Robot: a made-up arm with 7 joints.
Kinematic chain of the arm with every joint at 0, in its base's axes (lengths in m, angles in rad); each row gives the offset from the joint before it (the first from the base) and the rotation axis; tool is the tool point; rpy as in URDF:
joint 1: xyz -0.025 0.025 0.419 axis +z
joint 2: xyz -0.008 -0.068 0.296 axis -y
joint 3: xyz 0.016 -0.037 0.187 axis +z
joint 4: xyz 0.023 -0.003 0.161 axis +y
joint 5: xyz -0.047 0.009 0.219 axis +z
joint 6: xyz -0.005 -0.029 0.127 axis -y
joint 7: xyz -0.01 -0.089 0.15 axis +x
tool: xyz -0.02 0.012 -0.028 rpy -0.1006 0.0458 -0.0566
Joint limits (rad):
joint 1: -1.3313..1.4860
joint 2: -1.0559..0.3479
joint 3: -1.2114..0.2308
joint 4: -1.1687..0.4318
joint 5: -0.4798..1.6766
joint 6: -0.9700..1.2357
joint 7: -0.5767..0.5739
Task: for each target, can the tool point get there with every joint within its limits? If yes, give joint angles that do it. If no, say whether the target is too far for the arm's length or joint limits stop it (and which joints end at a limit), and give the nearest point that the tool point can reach.
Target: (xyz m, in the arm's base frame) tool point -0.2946 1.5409 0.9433
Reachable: no: too far | nearest point 0.0278 0.8014 0.8717 | short by 0.810 m
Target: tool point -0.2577 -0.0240 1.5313
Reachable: yes | joints -0.7073 0.2263 -0.0492 0.3026 -0.2597 0.1789 0.0098
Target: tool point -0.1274 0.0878 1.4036
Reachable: yes | joints -0.8471 -0.1976 -0.8906 -0.5995 1.0918 1.0314 0.4684
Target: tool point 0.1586 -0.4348 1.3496
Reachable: yes | joints -0.9684 -0.8466 -0.1918 -0.4889 1.2135 -0.2133 0.2649
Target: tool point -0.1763 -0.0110 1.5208
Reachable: yes | joints -1.0679 -0.0507 -0.8896 -0.1656 0.2434 -0.7105 -0.4707
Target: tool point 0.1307 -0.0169 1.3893
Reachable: yes | joints -0.9317 -0.5581 -0.8144 -1.0034 0.5684 -0.7959 0.0970
